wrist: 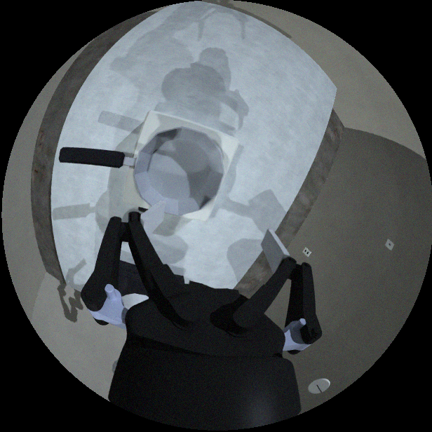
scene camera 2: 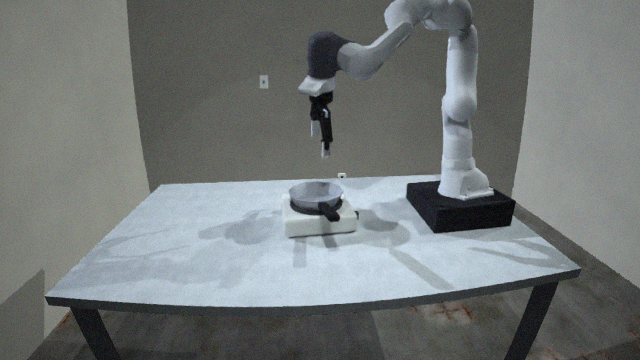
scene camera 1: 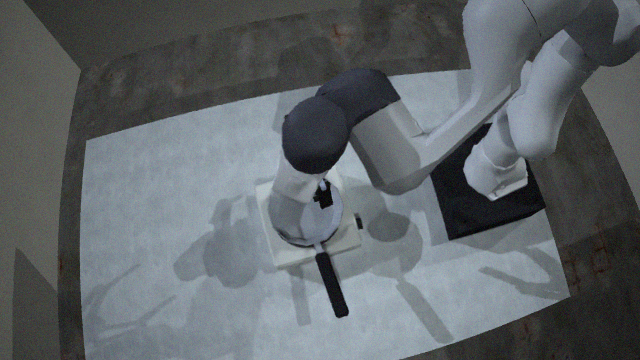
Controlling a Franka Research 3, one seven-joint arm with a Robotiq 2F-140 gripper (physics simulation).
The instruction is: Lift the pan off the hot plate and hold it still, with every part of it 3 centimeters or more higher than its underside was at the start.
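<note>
The grey pan (scene camera 1: 322,222) (scene camera 2: 316,194) (wrist: 180,172) rests upright on the cream hot plate (scene camera 1: 350,239) (scene camera 2: 320,228) (wrist: 229,145). Its black handle (scene camera 1: 331,285) (scene camera 2: 329,212) (wrist: 91,156) reaches past the hot plate's edge, toward scene camera 2. My gripper (scene camera 2: 320,141) (wrist: 215,224) is open, with nothing between its fingers. It points down and hangs well above the pan, apart from it. In scene camera 1 the arm's wrist hides part of the pan, and one black finger shows over the pan's far right part.
The table (scene camera 1: 150,175) (scene camera 2: 150,270) bears the hot plate and the black block (scene camera 1: 455,220) (scene camera 2: 472,217) under the arm's base, to the right in both scene views. A dark knob (scene camera 1: 358,222) (scene camera 2: 357,215) sticks out of the hot plate's right side. Shadows lie around the hot plate.
</note>
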